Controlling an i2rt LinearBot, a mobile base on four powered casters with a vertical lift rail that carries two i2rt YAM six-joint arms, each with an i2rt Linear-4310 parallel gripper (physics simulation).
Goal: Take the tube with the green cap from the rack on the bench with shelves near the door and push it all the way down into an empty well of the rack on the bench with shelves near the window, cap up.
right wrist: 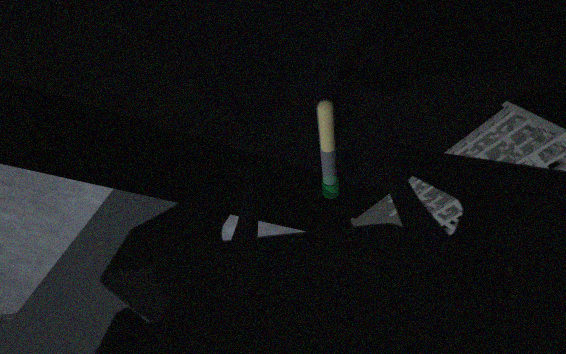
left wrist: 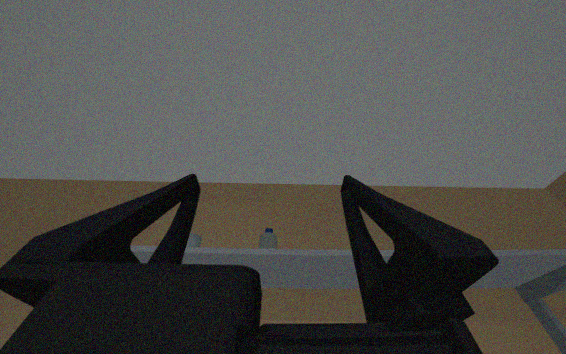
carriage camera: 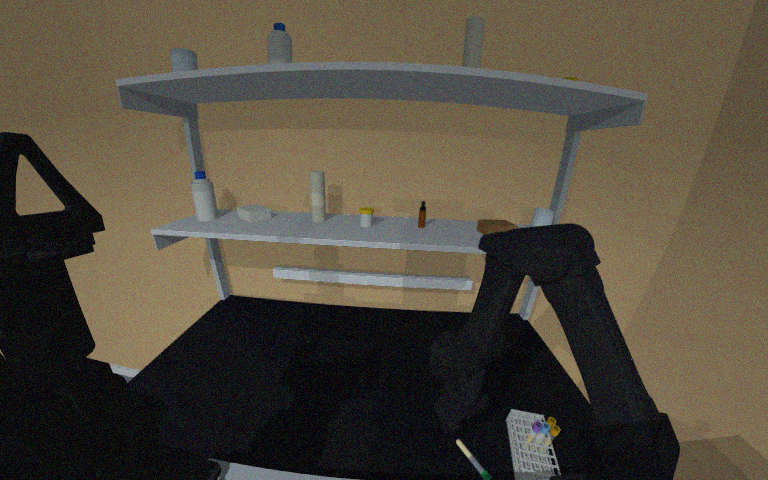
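The green-capped tube [carriage camera: 472, 459] [right wrist: 327, 145] appears to lie on the dark bench top, its green cap toward the picture's lower edge. A white rack [carriage camera: 511, 421] [right wrist: 507, 106] is to its right and holds purple, blue and yellow capped tubes; many of its wells look empty. Which of the two benches this is, I cannot tell. My right gripper [right wrist: 316, 161] is partly open and holds nothing; its dark fingers blend into the bench, and the tube shows between them in the right wrist view. My left gripper [left wrist: 270, 182] is open and empty, raised high and facing the wall and ceiling.
Two shelves [carriage camera: 317, 234] [left wrist: 310, 267] stand behind the bench [carriage camera: 339, 362], bearing bottles, a yellow-lidded jar [carriage camera: 366, 217], an amber dropper bottle [carriage camera: 421, 216] and cylinders. The right arm [carriage camera: 589, 339] reaches over the bench's right side. A pale surface shows at the left of the right wrist view.
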